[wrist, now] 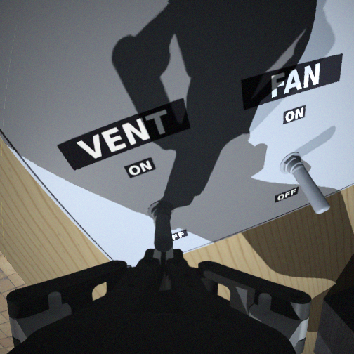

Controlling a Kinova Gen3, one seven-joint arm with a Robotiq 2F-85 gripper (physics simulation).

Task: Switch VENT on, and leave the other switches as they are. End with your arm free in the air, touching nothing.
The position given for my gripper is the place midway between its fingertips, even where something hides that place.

I see my gripper (163, 254) and a grey panel (119, 118).
